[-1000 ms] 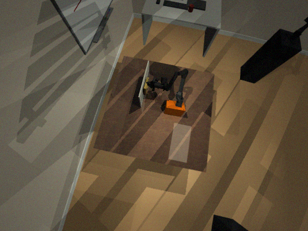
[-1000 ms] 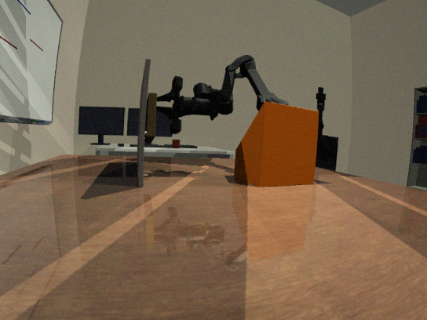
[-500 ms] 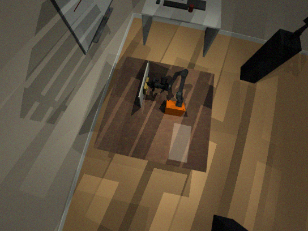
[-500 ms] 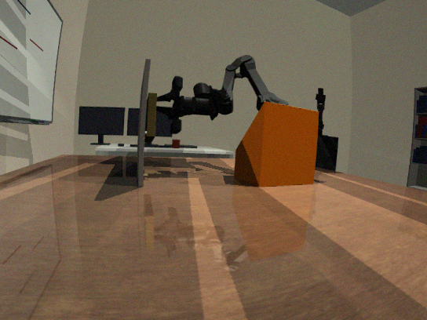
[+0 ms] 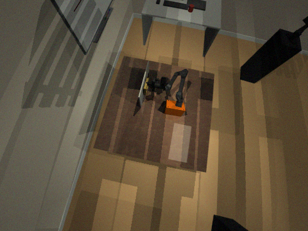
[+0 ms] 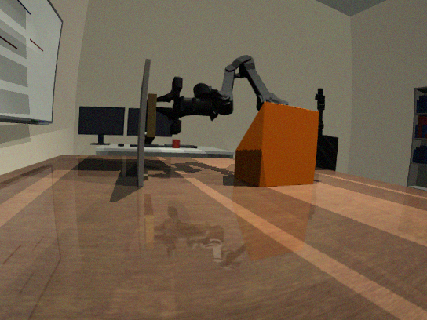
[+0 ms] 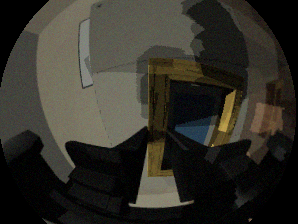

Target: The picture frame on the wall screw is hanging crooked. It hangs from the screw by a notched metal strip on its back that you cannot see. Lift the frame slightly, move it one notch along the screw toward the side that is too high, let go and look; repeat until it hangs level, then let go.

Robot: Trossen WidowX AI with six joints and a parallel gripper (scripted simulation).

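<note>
Right now the picture frame is 1 cm ahead of my gripper tip, 1 cm to the left of it and 5 cm below it. Also, from my gripper tip: wall panel 2 cm ahead, 1 cm to the right, 7 cm below.
</note>
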